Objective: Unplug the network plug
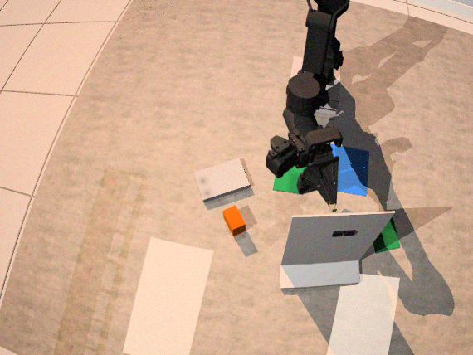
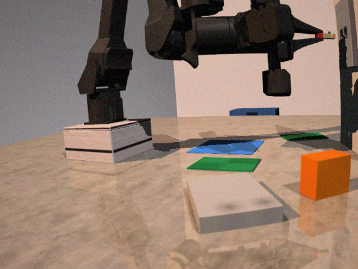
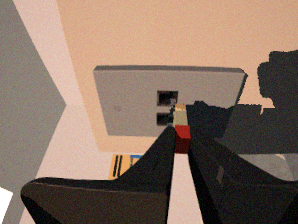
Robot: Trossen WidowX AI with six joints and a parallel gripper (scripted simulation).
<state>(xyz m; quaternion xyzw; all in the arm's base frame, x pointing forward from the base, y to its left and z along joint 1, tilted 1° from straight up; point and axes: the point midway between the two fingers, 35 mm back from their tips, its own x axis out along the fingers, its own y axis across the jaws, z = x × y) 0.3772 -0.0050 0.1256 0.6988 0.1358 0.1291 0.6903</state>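
Right now the blue square is 19 cm below my gripper tip, 18 cm behind it and 6 cm to the left of it. The rest, counted from my gripper tip: orange block: 18 cm to the right, 17 cm below, 2 cm behind; then grey panel: 7 cm below, 6 cm ahead, 2 cm to the left; then network plug: 1 cm ahead.
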